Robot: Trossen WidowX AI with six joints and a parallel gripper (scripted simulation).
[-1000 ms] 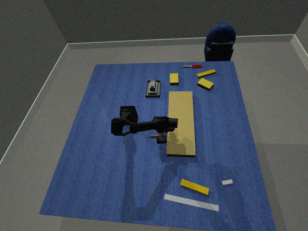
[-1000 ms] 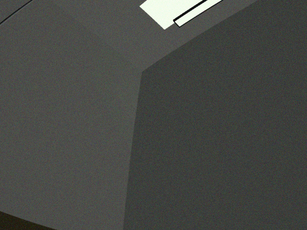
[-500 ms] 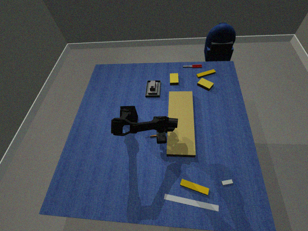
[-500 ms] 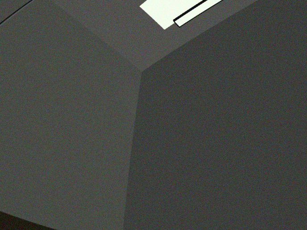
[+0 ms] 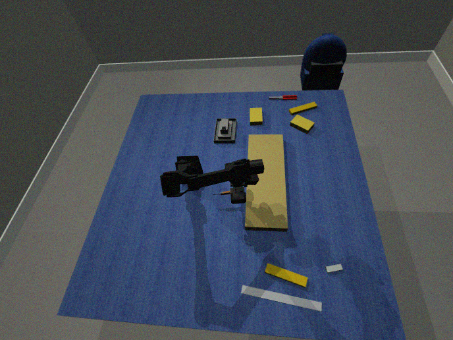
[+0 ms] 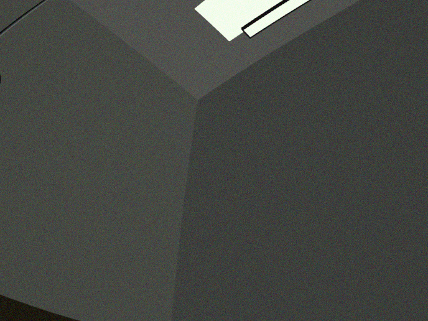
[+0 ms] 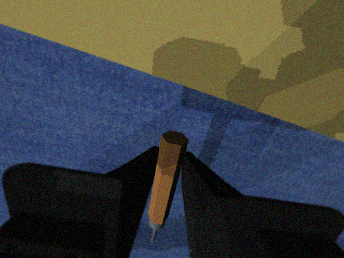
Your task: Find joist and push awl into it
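Right now the orange-handled awl is 6 cm behind my gripper tip and 1 cm to the right of it. The rest, counted from my gripper tip: stud finder 13 cm behind, 40 cm to the left, 2 cm below; then square light 13 cm behind, 38 cm to the left, 1 cm below; then grey tray 13 cm behind, 41 cm to the left, 6 cm below.
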